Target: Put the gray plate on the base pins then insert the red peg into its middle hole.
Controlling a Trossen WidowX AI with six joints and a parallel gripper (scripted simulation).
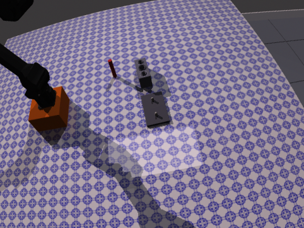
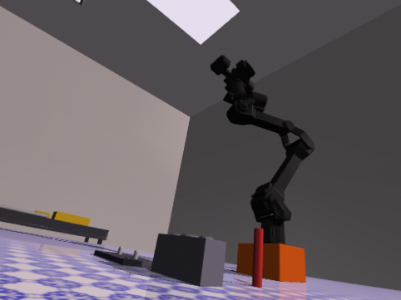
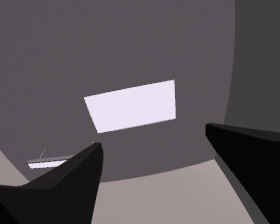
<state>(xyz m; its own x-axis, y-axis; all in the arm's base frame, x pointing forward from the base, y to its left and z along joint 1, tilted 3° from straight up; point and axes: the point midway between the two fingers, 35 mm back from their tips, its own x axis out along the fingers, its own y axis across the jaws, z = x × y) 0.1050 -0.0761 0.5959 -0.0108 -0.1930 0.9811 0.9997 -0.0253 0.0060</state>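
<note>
The gray plate lies 23 cm ahead of my gripper tip, 17 cm to the left of it and 66 cm below it. Also, from my gripper tip: red peg 13 cm ahead, 22 cm to the left, 66 cm below; then dark base 24 cm ahead, 3 cm to the left, 69 cm below.
</note>
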